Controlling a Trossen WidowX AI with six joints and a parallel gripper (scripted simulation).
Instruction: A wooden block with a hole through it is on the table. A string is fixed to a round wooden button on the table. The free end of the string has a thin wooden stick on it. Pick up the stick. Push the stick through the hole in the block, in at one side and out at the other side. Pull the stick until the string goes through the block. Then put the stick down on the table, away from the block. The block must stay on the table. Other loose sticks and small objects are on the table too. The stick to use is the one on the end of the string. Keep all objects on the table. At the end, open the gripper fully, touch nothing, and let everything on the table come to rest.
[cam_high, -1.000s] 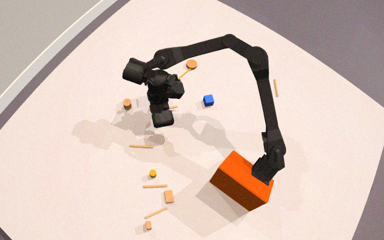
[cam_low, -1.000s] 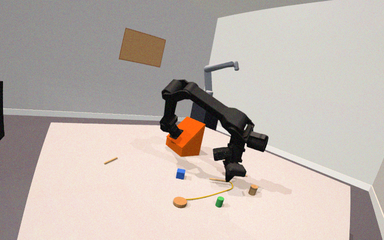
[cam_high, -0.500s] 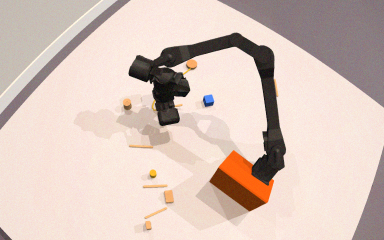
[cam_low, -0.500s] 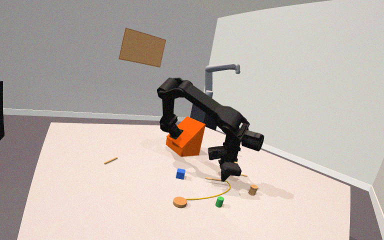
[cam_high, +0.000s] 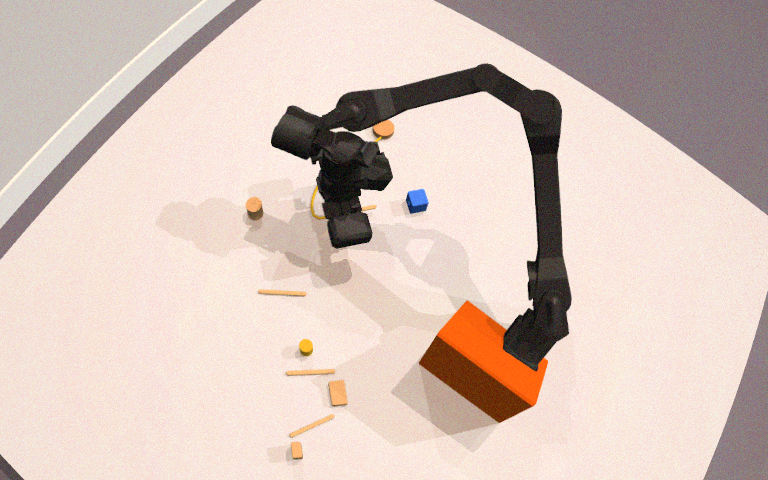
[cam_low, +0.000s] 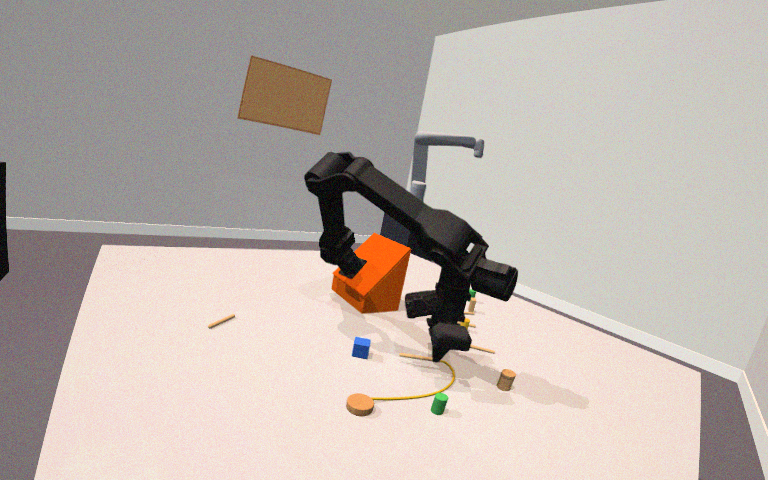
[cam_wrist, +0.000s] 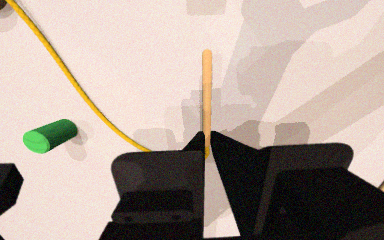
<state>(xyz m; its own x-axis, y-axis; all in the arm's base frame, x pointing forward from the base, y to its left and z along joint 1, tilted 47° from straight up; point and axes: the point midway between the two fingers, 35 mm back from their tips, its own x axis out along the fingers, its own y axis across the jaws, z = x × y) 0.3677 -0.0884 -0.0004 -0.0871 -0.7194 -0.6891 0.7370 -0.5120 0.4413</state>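
The blue block is 10 cm to the right of my gripper tip and 10 cm behind it. Also, from my gripper tip: thin wooden stick 1 cm to the right, 1 cm behind; then green cylinder 10 cm to the right, 10 cm ahead; then tan cylinder 12 cm ahead, 7 cm to the left.
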